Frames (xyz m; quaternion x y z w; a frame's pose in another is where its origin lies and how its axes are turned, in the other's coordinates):
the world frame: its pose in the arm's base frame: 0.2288 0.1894 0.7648 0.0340 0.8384 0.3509 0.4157
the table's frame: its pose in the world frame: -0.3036 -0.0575 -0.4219 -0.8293 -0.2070 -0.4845 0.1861
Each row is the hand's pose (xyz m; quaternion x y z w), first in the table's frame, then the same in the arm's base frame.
Working: the table's frame: its pose in the arm's base frame: 0.1361 -0.1960 1.1059 -0.6720 -0.2046 0.5522 0.4491

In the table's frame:
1: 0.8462 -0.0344 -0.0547 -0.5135 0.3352 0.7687 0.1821
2: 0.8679 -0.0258 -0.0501 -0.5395 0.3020 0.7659 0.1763
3: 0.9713 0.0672 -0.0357 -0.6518 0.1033 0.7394 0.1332
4: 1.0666 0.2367 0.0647 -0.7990 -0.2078 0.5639 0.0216
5: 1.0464 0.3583 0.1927 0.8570 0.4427 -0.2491 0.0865
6: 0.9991 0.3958 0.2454 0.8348 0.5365 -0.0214 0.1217
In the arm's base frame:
1: 0.4538 0.4533 0.6613 0.6953 -0.3463 -0.1155 0.6191
2: 0.4543 0.4674 0.6421 0.6842 -0.3164 -0.1280 0.6445
3: 0.4521 0.5048 0.5074 0.5905 -0.1561 -0.2029 0.7653
4: 0.3509 0.5293 0.3149 0.3740 0.1600 -0.2414 0.8811
5: 0.1993 0.4997 0.2270 0.1333 0.4869 -0.1863 0.8429
6: 0.1277 0.4639 0.2230 0.0013 0.6626 -0.1322 0.7372

